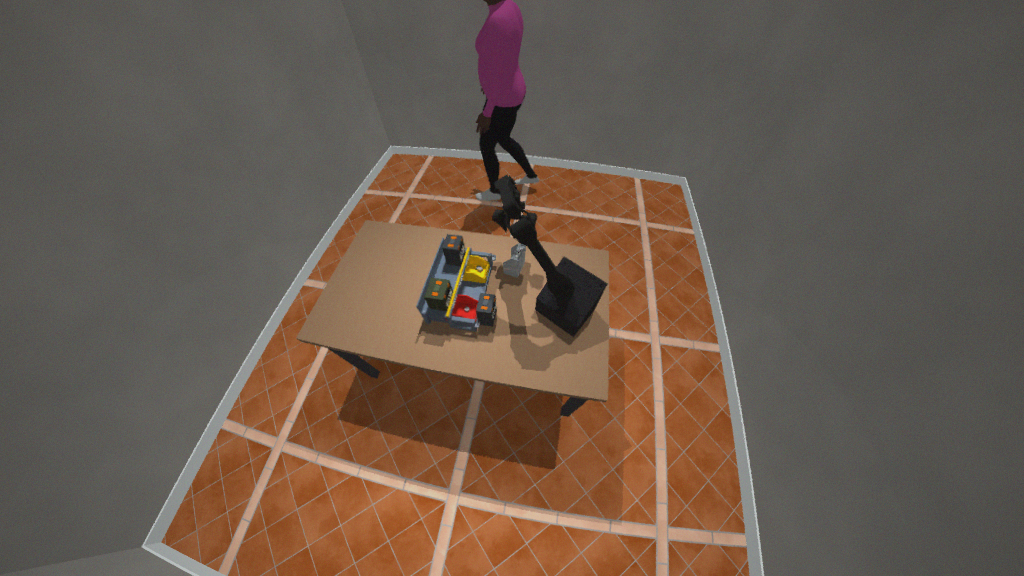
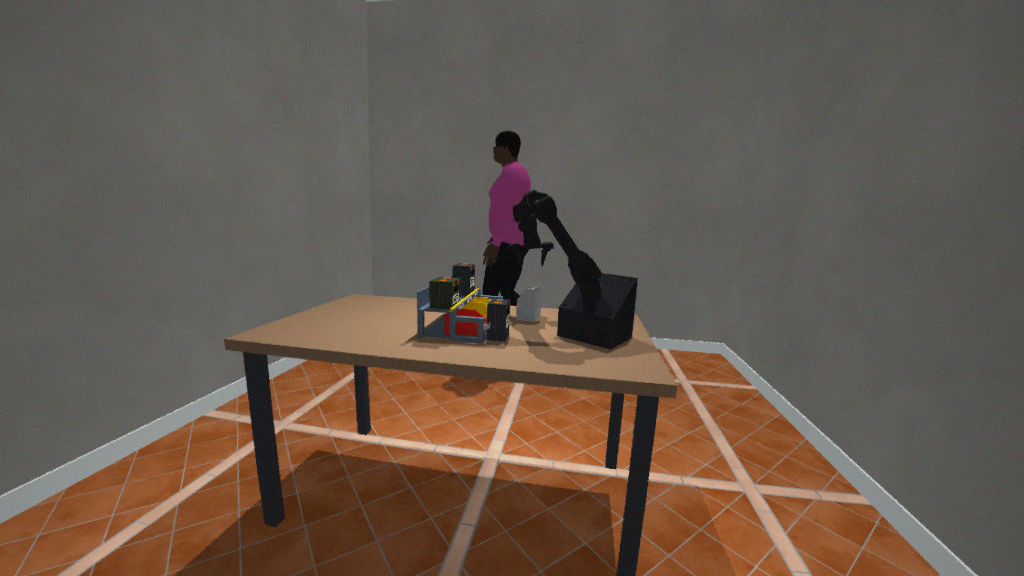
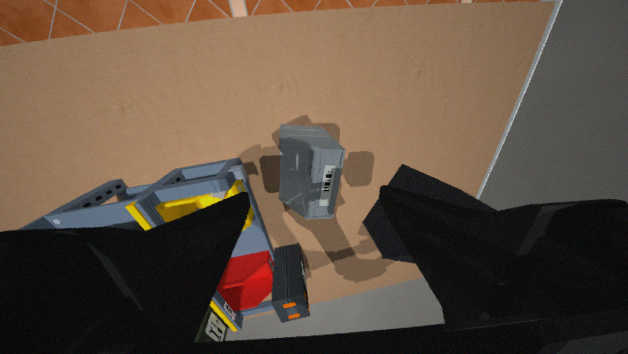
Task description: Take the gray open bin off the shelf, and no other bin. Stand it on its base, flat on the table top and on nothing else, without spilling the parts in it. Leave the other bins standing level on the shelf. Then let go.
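Frame: origin at the arm's base, x down, y right, z back, level; centimetres.
Seen in the pictures: gripper, between the fingertips: (image 2: 531, 267) (image 3: 315, 195); arm's base, origin of its link: (image 1: 566, 288) (image 2: 592, 292).
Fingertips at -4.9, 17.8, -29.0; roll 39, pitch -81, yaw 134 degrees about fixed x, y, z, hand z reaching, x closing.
Pixels of each thing's top centre, then the offset from my fingertips to it, as dx, dy, dz. Level surfaces: height alone.
- gray open bin, centre of its top: (image 3: 309, 187) (image 2: 529, 286) (image 1: 514, 250) +7.8, -4.1, +0.9
- table top, height of its surface: dx +21.3
- yellow bin, centre of its top: (image 3: 195, 227) (image 2: 481, 299) (image 1: 472, 264) +13.2, -14.7, -16.4
- red bin, centre of its top: (image 3: 242, 297) (image 2: 467, 312) (image 1: 460, 305) +13.2, -36.6, -11.7
- olive box, centre of its top: (image 2: 445, 279) (image 1: 436, 288) +1.4, -38.4, -19.7
The gray open bin (image 1: 513, 262) (image 2: 529, 305) (image 3: 320, 172) is off the shelf, on the table top (image 1: 372, 300) (image 2: 322, 329) (image 3: 150, 100) between shelf and arm base. It looks tall and narrow, apparently standing on its back end, opening toward the shelf and labelled front upward. Parts inside cannot be made out. The yellow bin (image 1: 476, 269) (image 2: 478, 305) (image 3: 172, 210) and red bin (image 1: 465, 308) (image 2: 469, 325) (image 3: 250, 280) sit on the blue-gray shelf (image 1: 470, 292) (image 2: 420, 323) (image 3: 90, 217). My gripper (image 1: 503, 223) (image 2: 531, 262) (image 3: 315, 195) is open and empty, high above the table.
A dark box (image 1: 451, 248) (image 2: 463, 274) and an olive box (image 1: 438, 293) (image 2: 443, 292) stand on the shelf's upper level. Another dark box (image 1: 486, 306) (image 2: 499, 319) (image 3: 290, 280) stands beside the red bin. The black arm base (image 1: 570, 297) (image 2: 597, 315) is right of the gray bin. A person (image 1: 501, 53) (image 2: 508, 193) is behind.
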